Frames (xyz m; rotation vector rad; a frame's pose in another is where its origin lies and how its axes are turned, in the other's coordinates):
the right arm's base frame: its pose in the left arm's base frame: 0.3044 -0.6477 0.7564 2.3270 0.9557 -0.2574
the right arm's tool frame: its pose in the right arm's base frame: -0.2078 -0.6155 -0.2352 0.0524 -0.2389 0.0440
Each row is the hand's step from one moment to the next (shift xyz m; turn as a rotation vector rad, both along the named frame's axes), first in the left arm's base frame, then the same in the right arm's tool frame.
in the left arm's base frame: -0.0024 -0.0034 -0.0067 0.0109 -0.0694 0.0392
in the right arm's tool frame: 0.0006 -0.0024 0.0075 -0.0408 0.0670 0.0179
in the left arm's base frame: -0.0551 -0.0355 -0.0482 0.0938 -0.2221 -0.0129
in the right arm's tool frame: -0.0281 -0.0356 0.0676 -0.0112 0.1921 0.1459
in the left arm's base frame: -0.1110 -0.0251 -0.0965 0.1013 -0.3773 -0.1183
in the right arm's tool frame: -0.0387 -0.0999 0.1039 -0.0089 0.2458 0.3258
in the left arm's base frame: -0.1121 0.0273 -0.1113 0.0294 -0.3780 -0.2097
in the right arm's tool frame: -0.0108 -0.1392 0.0787 -0.0120 0.1589 0.4029
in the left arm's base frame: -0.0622 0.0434 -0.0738 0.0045 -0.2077 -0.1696
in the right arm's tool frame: 0.0117 -0.0999 0.0329 0.0147 0.0557 0.2619
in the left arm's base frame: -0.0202 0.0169 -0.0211 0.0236 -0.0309 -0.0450
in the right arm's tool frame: 0.0033 -0.0329 0.0067 0.0299 0.0146 0.0493
